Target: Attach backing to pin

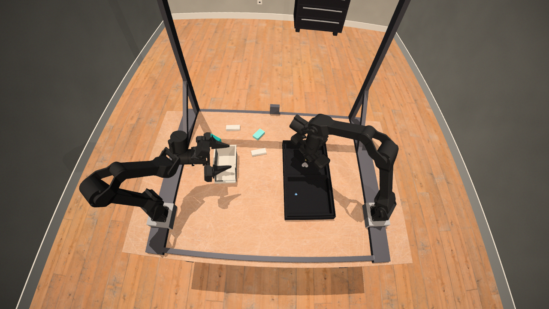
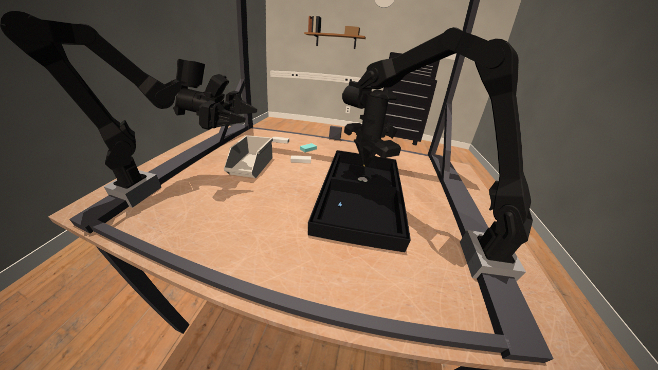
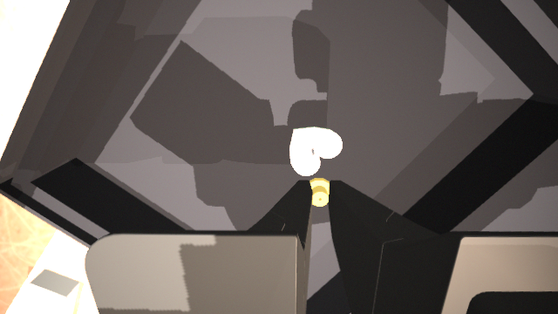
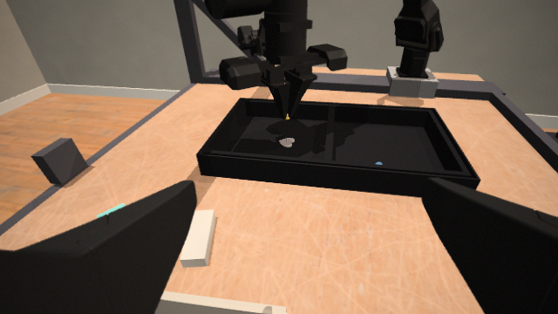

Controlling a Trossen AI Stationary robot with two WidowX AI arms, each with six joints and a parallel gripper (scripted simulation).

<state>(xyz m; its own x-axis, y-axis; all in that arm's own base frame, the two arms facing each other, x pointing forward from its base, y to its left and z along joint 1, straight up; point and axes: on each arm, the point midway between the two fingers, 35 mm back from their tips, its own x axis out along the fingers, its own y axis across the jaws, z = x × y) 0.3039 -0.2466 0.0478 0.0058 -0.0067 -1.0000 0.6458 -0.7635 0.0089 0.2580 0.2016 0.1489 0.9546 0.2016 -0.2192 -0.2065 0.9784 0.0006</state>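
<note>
Now: the heart-shaped pin 80 mm below my left hand. The rest, counted from my left hand: blue backing (150 mm ahead, 50 mm to the right, 80 mm below); then black tray (70 mm ahead, 70 mm below); then yellow backing (30 mm below).
</note>
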